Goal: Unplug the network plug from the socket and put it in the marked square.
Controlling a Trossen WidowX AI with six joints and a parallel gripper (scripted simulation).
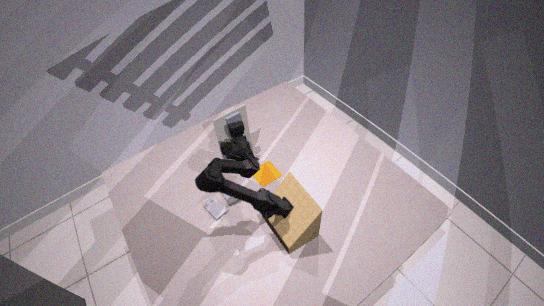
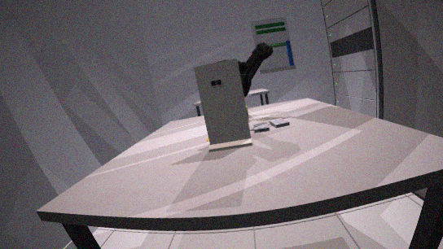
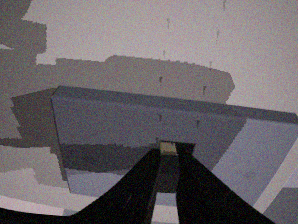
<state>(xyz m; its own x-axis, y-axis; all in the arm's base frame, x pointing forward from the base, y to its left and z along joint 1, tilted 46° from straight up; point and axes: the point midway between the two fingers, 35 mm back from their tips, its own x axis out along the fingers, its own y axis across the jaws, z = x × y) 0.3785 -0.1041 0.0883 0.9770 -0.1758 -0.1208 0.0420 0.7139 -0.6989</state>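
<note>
Now: the orange marked square 14 cm behind my gripper tip, 7 cm to the right of it and 25 cm below it. Round my gripper tip: grey panel: 2 cm ahead, 1 cm to the right, 10 cm below.
</note>
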